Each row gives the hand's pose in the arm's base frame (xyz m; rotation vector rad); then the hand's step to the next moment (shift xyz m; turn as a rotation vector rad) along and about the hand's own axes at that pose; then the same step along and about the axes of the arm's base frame.
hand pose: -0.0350 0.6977 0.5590 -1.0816 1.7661 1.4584
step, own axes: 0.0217 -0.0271 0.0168 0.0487 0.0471 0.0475
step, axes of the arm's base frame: 0.0122 0.0100 -0.0352 -0.0671 0.0390 -0.0286
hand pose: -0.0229 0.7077 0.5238 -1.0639 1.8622 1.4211
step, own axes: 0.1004 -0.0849 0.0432 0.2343 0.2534 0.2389
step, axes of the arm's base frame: 0.0178 0.0055 -0.1371 -0.3461 0.2008 -0.1267
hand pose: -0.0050 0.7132 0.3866 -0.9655 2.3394 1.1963
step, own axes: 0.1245 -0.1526 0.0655 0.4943 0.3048 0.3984
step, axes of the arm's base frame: 0.0184 -0.0620 -0.1972 -0.5681 0.2429 -0.3380
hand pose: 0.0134 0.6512 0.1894 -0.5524 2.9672 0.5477
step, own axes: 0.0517 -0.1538 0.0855 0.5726 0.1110 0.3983
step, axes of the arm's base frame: 0.0080 -0.1207 -0.1378 -0.5711 0.0478 -0.4128
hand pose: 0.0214 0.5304 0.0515 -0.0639 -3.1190 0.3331
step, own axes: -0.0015 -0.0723 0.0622 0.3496 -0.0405 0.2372
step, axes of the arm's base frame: -0.0019 -0.0838 -0.0455 -0.3529 -0.0753 -0.2233
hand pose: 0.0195 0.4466 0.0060 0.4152 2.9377 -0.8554
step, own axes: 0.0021 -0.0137 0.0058 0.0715 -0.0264 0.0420
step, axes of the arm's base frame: -0.0059 -0.0137 0.0020 -0.0769 -0.0266 -0.0308
